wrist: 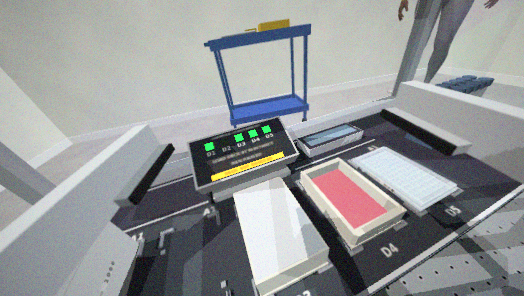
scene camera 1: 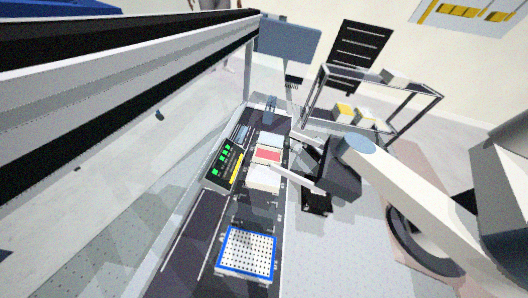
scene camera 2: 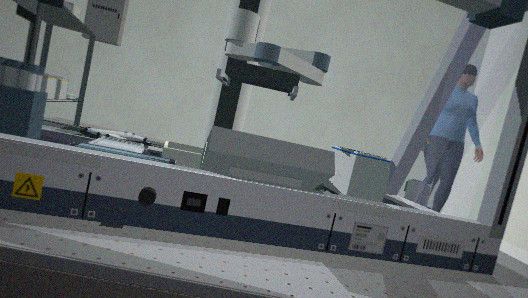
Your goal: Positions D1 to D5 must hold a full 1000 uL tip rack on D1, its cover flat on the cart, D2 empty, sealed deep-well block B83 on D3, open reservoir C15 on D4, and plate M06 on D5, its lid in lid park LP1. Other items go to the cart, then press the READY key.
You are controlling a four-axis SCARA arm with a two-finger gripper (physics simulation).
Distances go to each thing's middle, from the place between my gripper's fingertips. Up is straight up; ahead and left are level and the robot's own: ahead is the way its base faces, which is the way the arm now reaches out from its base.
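There is the red-topped plate [wrist: 359, 211], and counting from my hand I find it 110 mm to the right, 50 mm ahead and 180 mm below.
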